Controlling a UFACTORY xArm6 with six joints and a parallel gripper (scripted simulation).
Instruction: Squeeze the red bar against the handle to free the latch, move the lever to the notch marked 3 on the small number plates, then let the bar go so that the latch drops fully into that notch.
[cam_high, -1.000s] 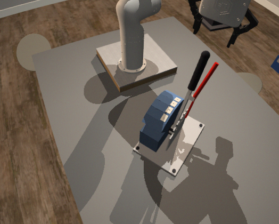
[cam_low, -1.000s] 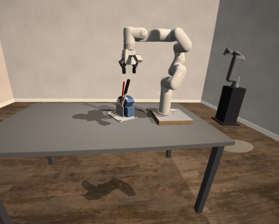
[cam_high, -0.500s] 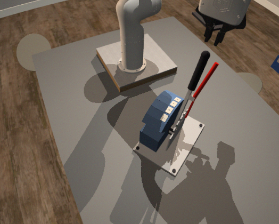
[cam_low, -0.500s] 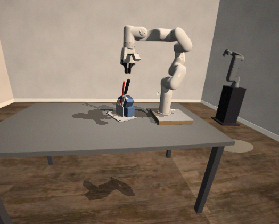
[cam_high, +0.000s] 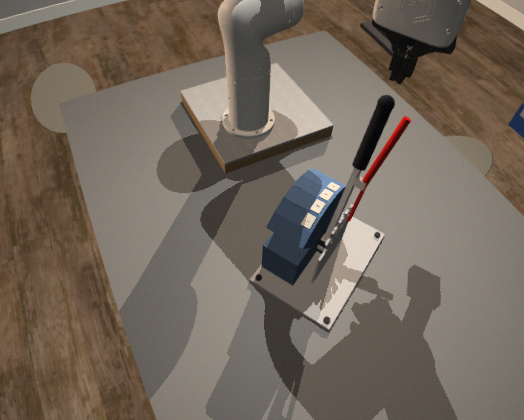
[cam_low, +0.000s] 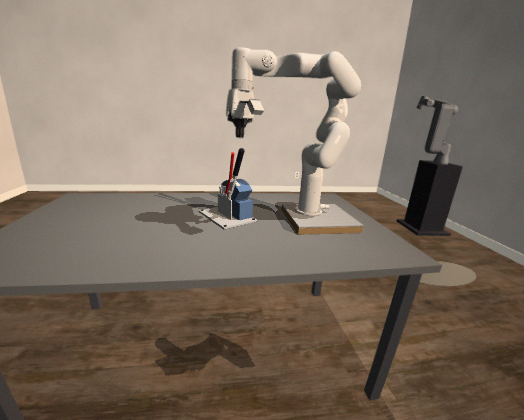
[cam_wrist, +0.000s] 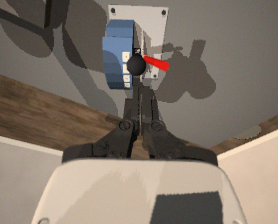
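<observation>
Now: hand 40 mm short of the red bar, 30 mm to the left of it and 200 mm above it.
</observation>
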